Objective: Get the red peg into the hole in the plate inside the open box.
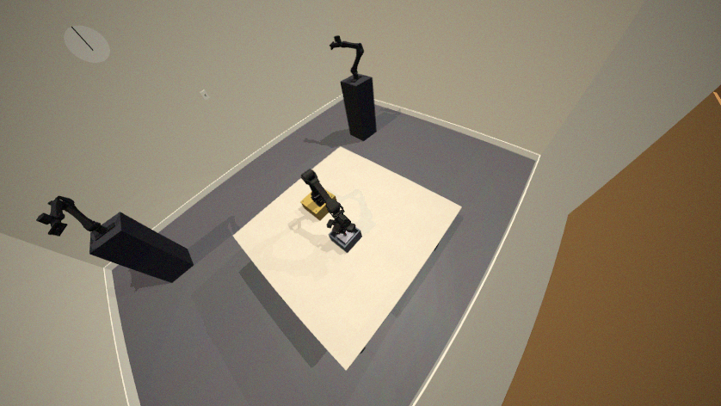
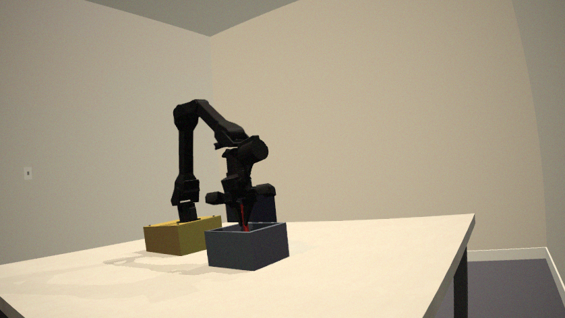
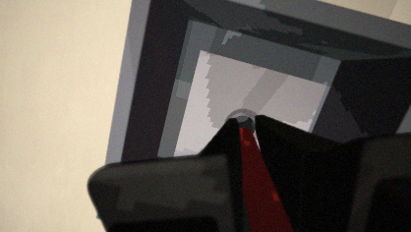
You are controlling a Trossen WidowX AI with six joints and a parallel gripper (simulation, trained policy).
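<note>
The red peg is 10 mm behind my gripper tip and 20 mm to the left of it. Round my gripper tip: dark grey box (10 mm behind, 10 mm to the left, 80 mm below).
</note>
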